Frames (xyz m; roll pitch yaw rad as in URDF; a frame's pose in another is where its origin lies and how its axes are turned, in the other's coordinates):
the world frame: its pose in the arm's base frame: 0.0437 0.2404 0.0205 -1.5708 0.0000 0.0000
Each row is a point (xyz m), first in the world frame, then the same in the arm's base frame.
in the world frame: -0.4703 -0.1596 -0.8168
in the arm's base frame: -0.4266 -0.5764 0.1801
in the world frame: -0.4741 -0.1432 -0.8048
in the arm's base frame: -0.4304 -0.5644 0.1637
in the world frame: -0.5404 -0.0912 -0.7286
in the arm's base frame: -0.4967 -0.4882 0.1117
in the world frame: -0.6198 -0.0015 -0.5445
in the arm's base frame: -0.5761 -0.3041 0.0220
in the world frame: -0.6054 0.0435 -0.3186
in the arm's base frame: -0.5617 -0.0782 -0.0230
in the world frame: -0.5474 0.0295 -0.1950
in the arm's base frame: -0.5037 0.0454 -0.0090
